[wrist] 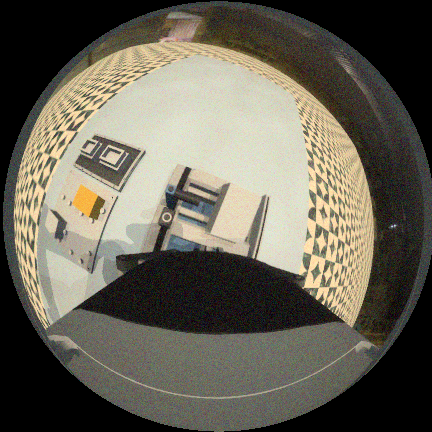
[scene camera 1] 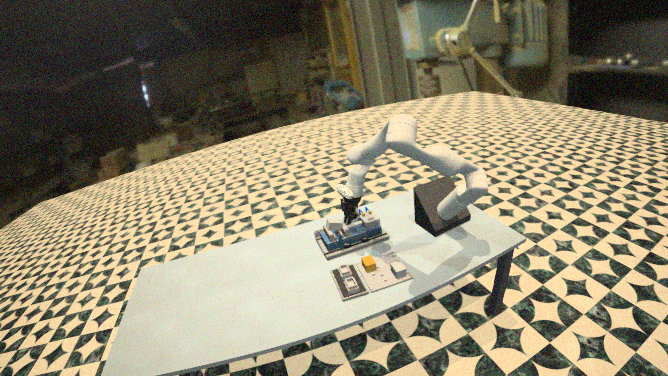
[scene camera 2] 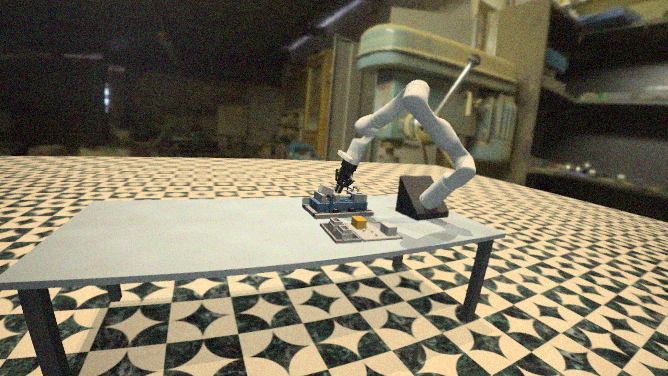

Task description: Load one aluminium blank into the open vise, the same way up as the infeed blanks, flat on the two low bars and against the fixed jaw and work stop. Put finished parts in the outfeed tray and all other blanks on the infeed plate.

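Frame: origin at the arm's base, x left, y back, z up, level; millimetres.
Seen in the pictures: gripper, fingertip midpoint: (scene camera 1: 346, 223) (scene camera 2: 337, 192); arm's base, link origin: (scene camera 1: 445, 210) (scene camera 2: 427, 201).
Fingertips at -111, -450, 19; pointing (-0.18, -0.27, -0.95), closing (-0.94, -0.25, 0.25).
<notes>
Pixels of each thing's top centre, then the offset from my fingertips to it, as dx, dy, dz. "spot": a spot on its surface instead.
- vise, top centre: (wrist: 210, 264) (scene camera 1: 348, 221) (scene camera 2: 339, 191) -4, +12, +2
- dark stop rod, top centre: (wrist: 187, 195) +53, -54, -1
- grey aluminium blank, top centre: (wrist: 50, 222) (scene camera 1: 398, 266) (scene camera 2: 389, 224) +324, +106, -53
- orange blank, top centre: (wrist: 83, 199) (scene camera 1: 368, 260) (scene camera 2: 359, 218) +234, +16, -53
- infeed plate, top centre: (wrist: 73, 214) (scene camera 1: 383, 270) (scene camera 2: 372, 229) +279, +60, -89
- dark outfeed tray, surface spot: (wrist: 130, 170) spot: +184, -80, -87
The vise (scene camera 1: 367, 233) (scene camera 2: 345, 206) stands at the back of the table. In the wrist view its large pale jaw block (wrist: 242, 202), the low bars (wrist: 194, 216) and a dark stop rod (wrist: 189, 196) show, with no blank on the visible part of the bars. My gripper (scene camera 1: 350, 220) (scene camera 2: 339, 191) points down low over the vise's middle. Its fingers look close together, with nothing visible between them; in the wrist view the fingertips are hidden. A grey aluminium blank (scene camera 1: 398, 270) (scene camera 2: 388, 229) (wrist: 54, 223) and an orange blank (scene camera 1: 368, 263) (scene camera 2: 359, 222) (wrist: 87, 200) sit on the infeed plate (scene camera 1: 378, 285) (wrist: 86, 237).
The dark outfeed tray (wrist: 130, 170) lies beside the infeed plate and holds two pocketed grey parts (scene camera 1: 351, 285) (wrist: 113, 157). Small blue and yellow nozzles (scene camera 1: 366, 210) stand at the vise's right end. The dark wedge-shaped arm mount (scene camera 1: 425, 212) (scene camera 2: 407, 200) stands farther right.
</notes>
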